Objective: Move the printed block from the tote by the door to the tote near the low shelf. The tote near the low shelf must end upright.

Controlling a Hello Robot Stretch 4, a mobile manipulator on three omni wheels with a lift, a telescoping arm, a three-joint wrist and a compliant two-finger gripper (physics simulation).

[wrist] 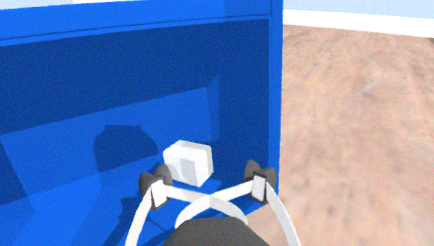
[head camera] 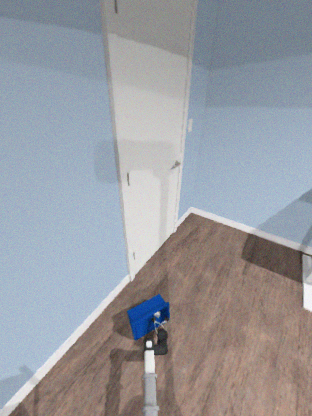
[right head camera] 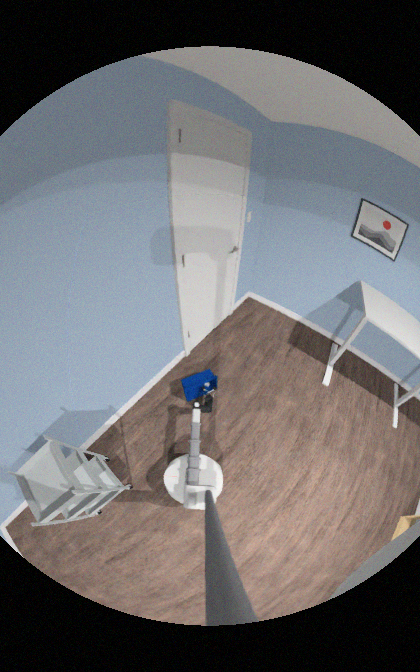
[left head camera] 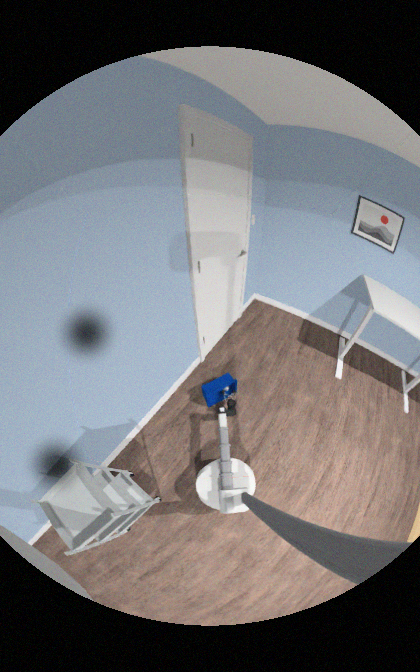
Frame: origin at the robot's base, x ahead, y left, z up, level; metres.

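Seen in the pictures: gripper, between the fingertips: (wrist: pixel 208 176) (head camera: pixel 159 317) (left head camera: pixel 228 390).
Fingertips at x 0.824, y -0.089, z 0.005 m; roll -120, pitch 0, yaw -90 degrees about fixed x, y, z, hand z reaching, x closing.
A point is followed by its place in that frame.
The blue tote by the door (head camera: pixel 137 322) @[z 0.170, x 0.718, y 0.077 m] (left head camera: pixel 213 393) @[z -0.016, x 0.809, y 0.046 m] (right head camera: pixel 192 388) (wrist: pixel 276 100) @[z 0.090, x 0.825, y -0.153 m] stands on the floor near the left wall. The white printed block (head camera: pixel 157 314) @[z 0.017, x 0.841, y -0.070 m] (left head camera: pixel 226 388) @[z 0.016, x 0.838, y -0.075 m] (right head camera: pixel 207 384) (wrist: pixel 189 164) @[z 0.014, x 0.835, y -0.070 m] lies inside it, near the right end in the wrist view. My gripper (head camera: pixel 160 326) (left head camera: pixel 229 396) @[z 0.006, x 0.824, y -0.089 m] (right head camera: pixel 208 392) (wrist: pixel 208 176) @[z 0.006, x 0.824, y -0.089 m] is open at the tote. In the wrist view the block shows beyond the gap between the fingertips, closer to the left one, and is not gripped. The tote near the low shelf does not show in these views.
The white door (head camera: pixel 147 110) @[z 1.386, x 1.432, y -0.018 m] (left head camera: pixel 217 215) @[z 1.313, x 1.449, y -0.029 m] (right head camera: pixel 210 210) is behind the tote. A grey shelf cart (left head camera: pixel 57 512) @[z 0.636, x -0.314, y 0.921 m] (right head camera: pixel 35 487) stands at the lower left by the wall. A white table (left head camera: pixel 395 302) @[z 0.923, x 0.991, y -1.752 m] (right head camera: pixel 390 310) stands at the right. A yellowish object (right head camera: pixel 404 526) shows at the lower right edge.
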